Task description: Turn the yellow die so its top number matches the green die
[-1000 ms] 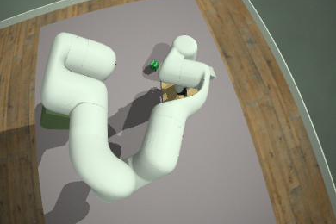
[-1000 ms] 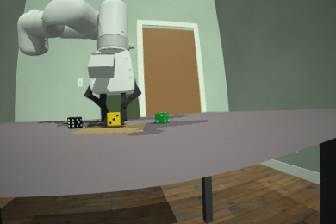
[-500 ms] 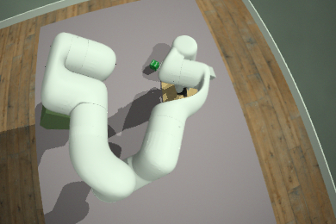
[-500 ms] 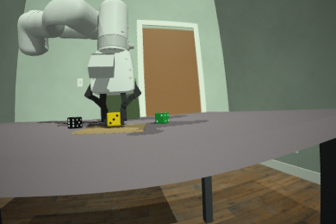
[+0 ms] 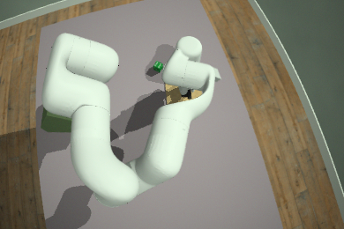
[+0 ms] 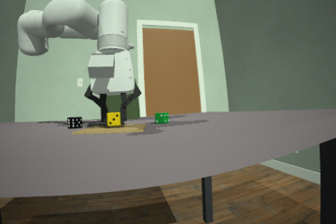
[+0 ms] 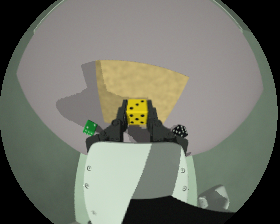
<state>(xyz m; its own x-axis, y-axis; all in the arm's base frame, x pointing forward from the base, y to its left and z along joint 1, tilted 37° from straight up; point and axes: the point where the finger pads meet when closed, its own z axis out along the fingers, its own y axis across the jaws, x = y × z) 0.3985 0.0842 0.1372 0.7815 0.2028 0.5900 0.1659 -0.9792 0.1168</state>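
Right now my hand is 10 mm above the yellow die. Round my hand: green die 110 mm to the left, 100 mm behind, 20 mm below; black die 130 mm to the right, 60 mm behind, 20 mm below; mat 30 mm below.
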